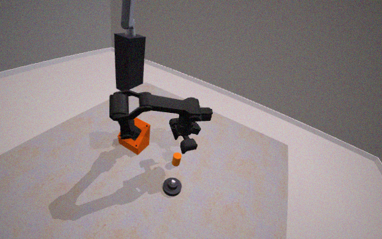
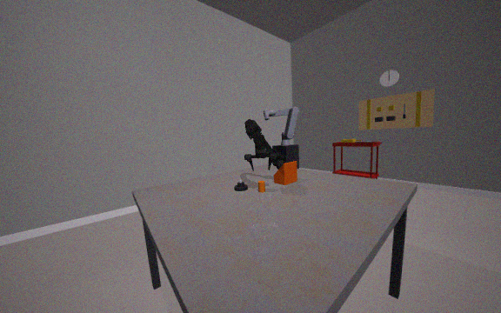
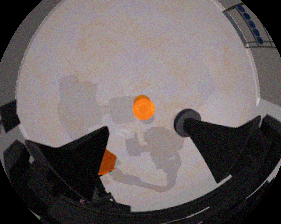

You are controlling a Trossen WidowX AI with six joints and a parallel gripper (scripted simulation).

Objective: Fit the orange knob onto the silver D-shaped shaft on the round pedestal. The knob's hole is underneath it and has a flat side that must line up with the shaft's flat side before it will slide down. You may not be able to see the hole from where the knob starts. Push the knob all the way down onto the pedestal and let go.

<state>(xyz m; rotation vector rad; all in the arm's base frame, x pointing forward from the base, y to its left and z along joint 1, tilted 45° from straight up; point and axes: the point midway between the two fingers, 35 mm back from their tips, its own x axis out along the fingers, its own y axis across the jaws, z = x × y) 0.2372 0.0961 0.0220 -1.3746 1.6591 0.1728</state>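
The orange knob is 8 cm below my gripper tip. Also, from my gripper tip: round dark pedestal: 7 cm ahead, 13 cm to the right, 10 cm below.
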